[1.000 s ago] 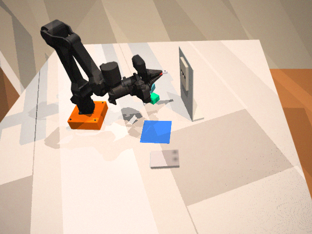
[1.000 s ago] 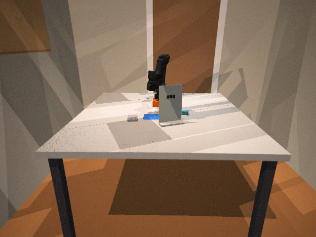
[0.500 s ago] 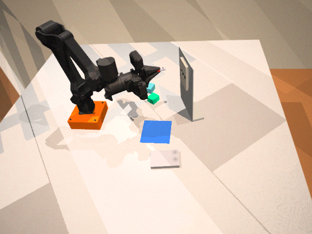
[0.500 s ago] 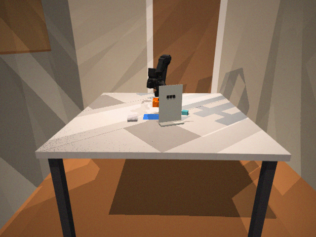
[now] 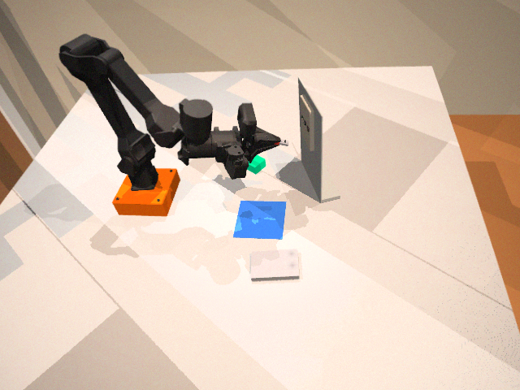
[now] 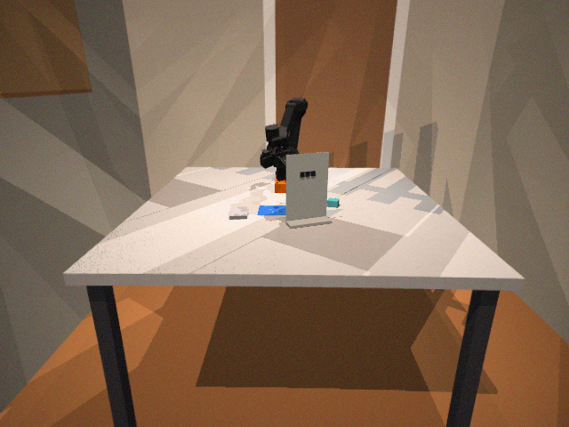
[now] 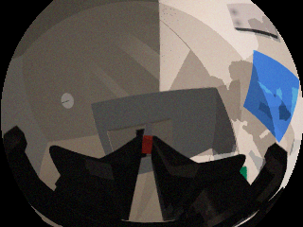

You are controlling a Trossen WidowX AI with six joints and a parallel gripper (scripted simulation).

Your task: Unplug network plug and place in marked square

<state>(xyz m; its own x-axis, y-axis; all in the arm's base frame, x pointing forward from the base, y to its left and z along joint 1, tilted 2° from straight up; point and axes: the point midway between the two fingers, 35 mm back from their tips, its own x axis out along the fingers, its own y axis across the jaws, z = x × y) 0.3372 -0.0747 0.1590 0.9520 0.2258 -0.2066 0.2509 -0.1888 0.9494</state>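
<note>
Now: gripper tip 6 cm past the blue marked square, 6 cm to the left of it and 20 cm above it. Also, from my gripper tip: green cube (8 cm behind, 13 cm to the left, 18 cm below); upright panel (8 cm ahead, 7 cm to the left, 8 cm below); network plug (1 cm ahead).
</note>
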